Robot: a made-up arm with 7 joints.
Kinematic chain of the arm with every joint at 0, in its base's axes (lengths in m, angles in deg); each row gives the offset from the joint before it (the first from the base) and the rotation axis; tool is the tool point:
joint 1: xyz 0 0 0.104 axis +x
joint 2: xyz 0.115 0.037 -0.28 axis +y
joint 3: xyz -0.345 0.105 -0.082 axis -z
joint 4: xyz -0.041 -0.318 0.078 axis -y
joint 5: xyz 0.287 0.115 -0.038 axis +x
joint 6: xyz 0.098 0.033 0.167 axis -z
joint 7: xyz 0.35 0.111 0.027 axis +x
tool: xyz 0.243 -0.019 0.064
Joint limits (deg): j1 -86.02..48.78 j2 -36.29..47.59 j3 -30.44..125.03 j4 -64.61..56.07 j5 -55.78..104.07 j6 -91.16..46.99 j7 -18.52..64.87
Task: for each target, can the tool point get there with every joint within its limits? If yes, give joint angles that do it. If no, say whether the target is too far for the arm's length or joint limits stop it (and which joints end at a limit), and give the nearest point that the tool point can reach.
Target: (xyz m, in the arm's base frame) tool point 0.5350 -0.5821 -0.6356
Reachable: yes | joints -54.89 -6.98 -15.23 -50.63 -29.03 5.12 36.55
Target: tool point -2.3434 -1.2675 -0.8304
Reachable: no: too far | nearest point -1.0693 -0.7285 -0.4331 | short by 1.439 m
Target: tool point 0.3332 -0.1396 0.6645
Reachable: yes | joints 10.65 37.86 109.72 39.69 43.24 -55.64 57.24
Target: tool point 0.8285 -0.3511 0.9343
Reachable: no: joint limits stop it (at a limit: joint 2, joint 4, joint 5, joint 7) | nearest point 0.6029 -0.2605 0.7201 | short by 0.324 m
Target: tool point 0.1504 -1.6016 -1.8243
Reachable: no: too far | nearest point -0.0019 -1.0002 -1.1002 | short by 0.953 m
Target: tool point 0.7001 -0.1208 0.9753
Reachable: no: joint limits stop it (at a limit: joint 2, joint 4, joint 5, joint 7) | nearest point 0.5546 -0.0980 0.8107 | short by 0.221 m
